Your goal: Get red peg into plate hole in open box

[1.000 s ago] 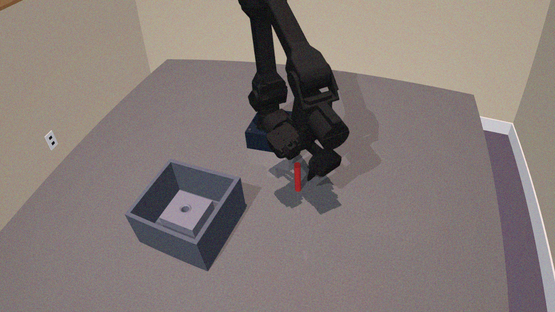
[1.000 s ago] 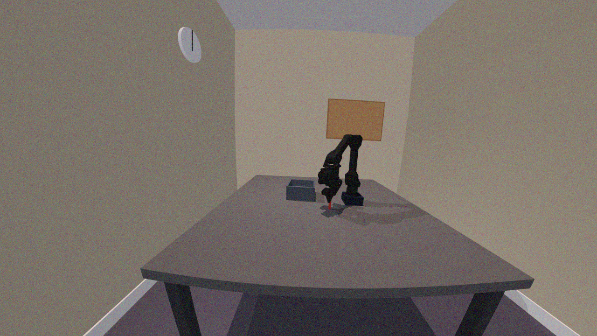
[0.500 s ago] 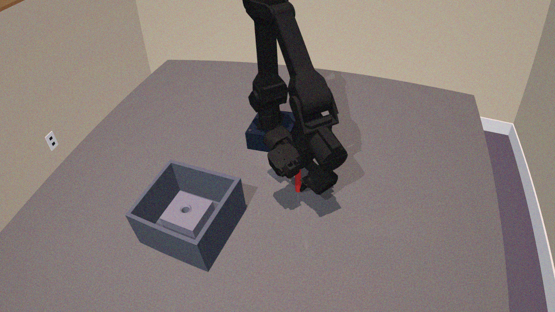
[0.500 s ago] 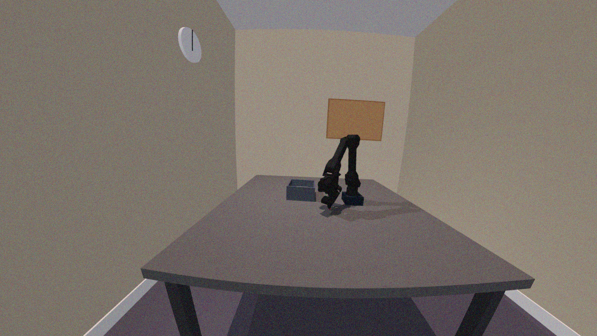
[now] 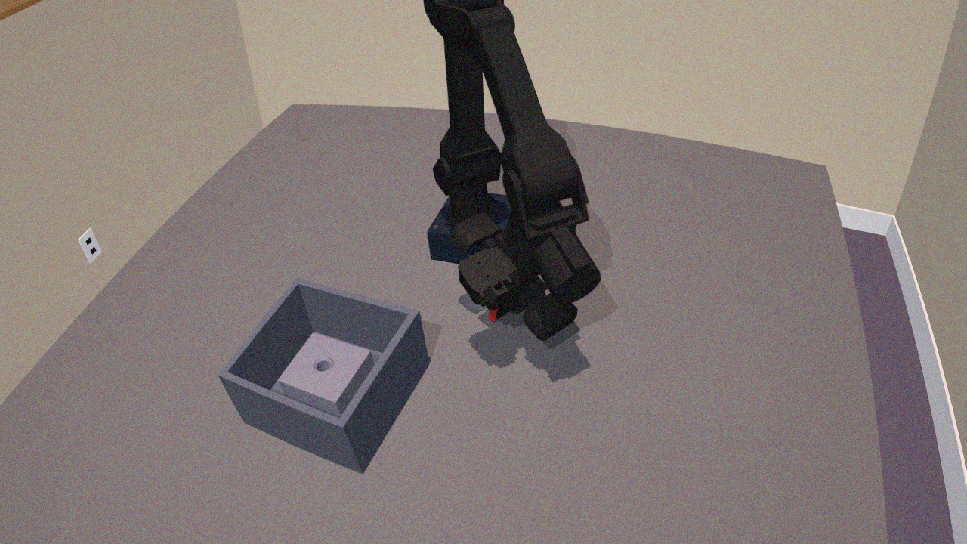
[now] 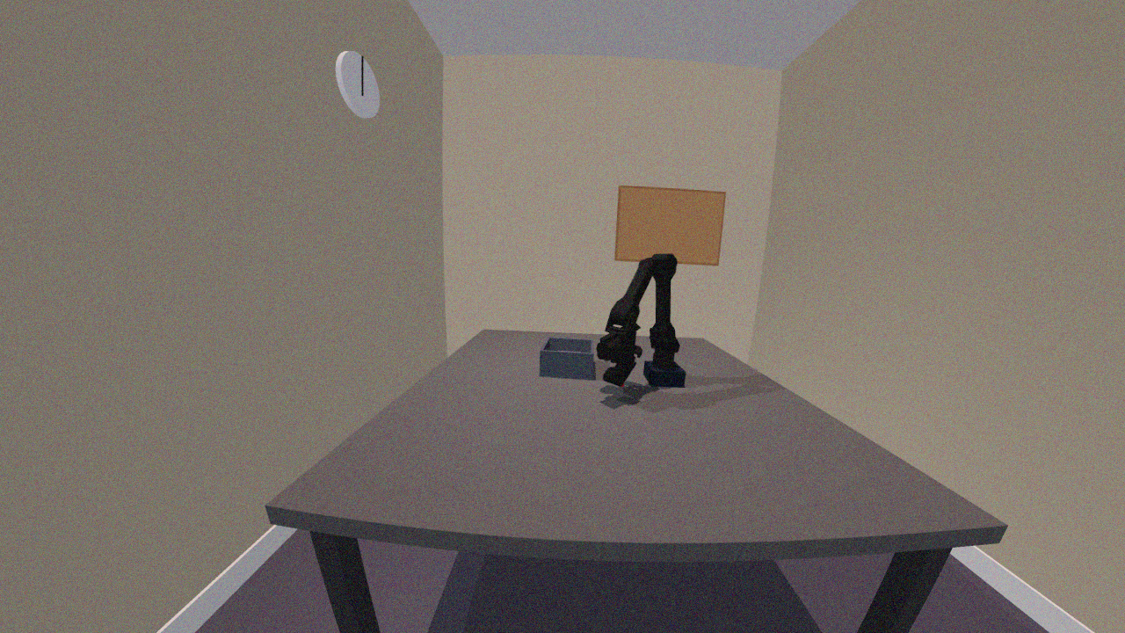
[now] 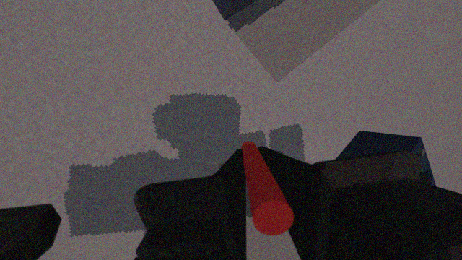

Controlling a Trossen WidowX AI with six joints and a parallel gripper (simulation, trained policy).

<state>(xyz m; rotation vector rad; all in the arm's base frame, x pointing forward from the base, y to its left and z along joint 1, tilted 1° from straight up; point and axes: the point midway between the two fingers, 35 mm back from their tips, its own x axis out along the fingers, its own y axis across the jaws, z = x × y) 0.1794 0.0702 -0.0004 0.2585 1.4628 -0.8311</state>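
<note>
The plate lies 15 cm ahead of my gripper tip, 19 cm to the right of it and 2 cm above it. The rest, counted from my gripper tip: red peg 1 cm ahead, 1 cm to the left, 3 cm above; grey box 15 cm ahead, 19 cm to the right, 1 cm above.
</note>
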